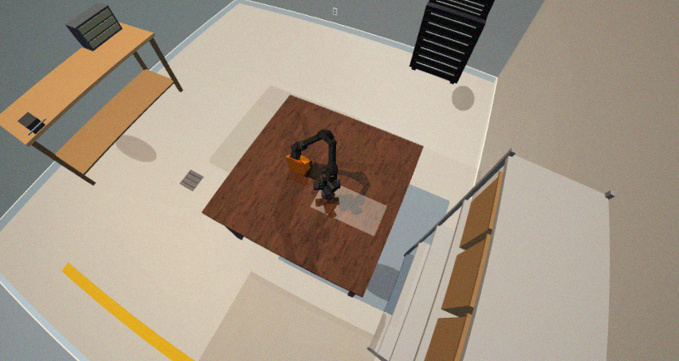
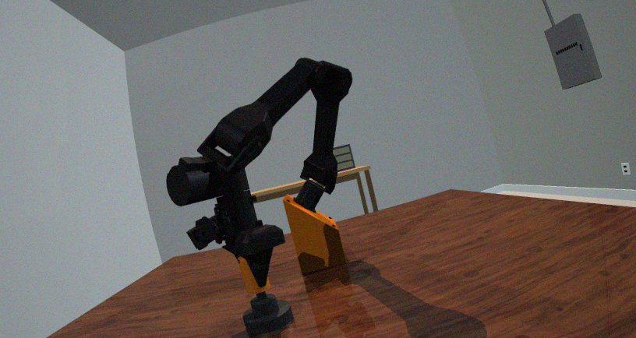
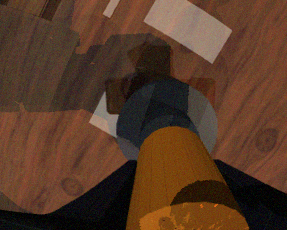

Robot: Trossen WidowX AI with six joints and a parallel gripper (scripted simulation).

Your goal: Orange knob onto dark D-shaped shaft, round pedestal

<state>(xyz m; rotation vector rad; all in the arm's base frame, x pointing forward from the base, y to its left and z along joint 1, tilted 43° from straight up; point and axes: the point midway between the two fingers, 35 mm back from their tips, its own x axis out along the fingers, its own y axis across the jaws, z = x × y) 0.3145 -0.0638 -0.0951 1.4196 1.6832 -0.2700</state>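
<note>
The orange knob is 2 cm above my gripper tip. Also, from my gripper tip: dark pedestal 4 cm below.
</note>
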